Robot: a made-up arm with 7 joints. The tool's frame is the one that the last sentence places.
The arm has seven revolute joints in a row. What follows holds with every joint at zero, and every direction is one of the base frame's. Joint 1 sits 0.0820 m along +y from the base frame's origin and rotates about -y. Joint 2 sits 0.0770 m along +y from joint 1 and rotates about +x. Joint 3 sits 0.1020 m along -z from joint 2 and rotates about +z. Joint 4 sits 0.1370 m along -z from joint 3 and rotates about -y. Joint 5 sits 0.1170 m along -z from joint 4 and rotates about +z. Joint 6 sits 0.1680 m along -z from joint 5 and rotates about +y. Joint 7 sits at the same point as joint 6 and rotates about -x. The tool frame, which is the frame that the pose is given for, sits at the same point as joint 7; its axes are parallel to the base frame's.
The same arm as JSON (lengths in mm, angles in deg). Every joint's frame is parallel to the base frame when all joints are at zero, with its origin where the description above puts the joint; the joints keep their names.
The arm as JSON. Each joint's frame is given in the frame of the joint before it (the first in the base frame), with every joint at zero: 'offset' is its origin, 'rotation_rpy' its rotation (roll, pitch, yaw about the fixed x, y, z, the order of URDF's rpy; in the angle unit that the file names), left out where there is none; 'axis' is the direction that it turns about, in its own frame. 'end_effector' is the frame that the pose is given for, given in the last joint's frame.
{"length_unit": "mm", "angle_unit": "deg", "chain": [{"id": "joint 1", "offset": [0.0, 82.0, 0.0], "axis": "-y"}, {"id": "joint 2", "offset": [0.0, 77.0, 0.0], "axis": "+x"}, {"id": "joint 3", "offset": [0.0, 0.0, -102.0], "axis": "+z"}, {"id": "joint 4", "offset": [0.0, 0.0, -137.0], "axis": "-y"}, {"id": "joint 5", "offset": [0.0, 0.0, -117.0], "axis": "+z"}, {"id": "joint 6", "offset": [0.0, 0.0, -168.0], "axis": "+y"}, {"id": "joint 7", "offset": [0.0, 0.0, 0.0], "axis": "-x"}], "end_effector": {"offset": [0.0, 0.0, 0.0]}}
